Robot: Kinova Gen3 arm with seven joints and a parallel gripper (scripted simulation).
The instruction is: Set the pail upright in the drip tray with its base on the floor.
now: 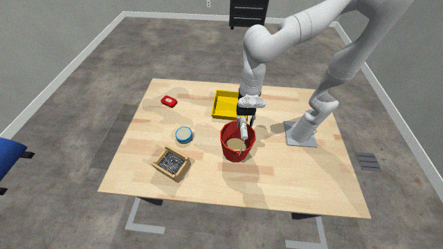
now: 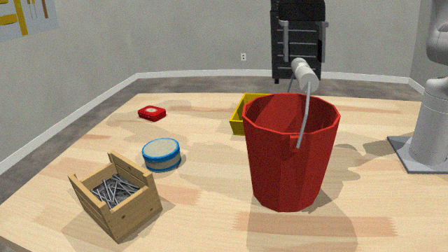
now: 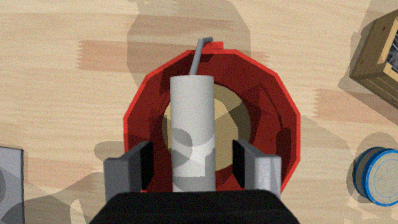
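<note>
Now: the pail handle 10 mm ahead of my hand and 70 mm below it. Round my hand: red pail 10 mm ahead, 130 mm below; then red flat tin 500 mm ahead, 310 mm to the right, 270 mm below; then yellow drip tray 60 mm ahead, 320 mm to the right, 270 mm below.
</note>
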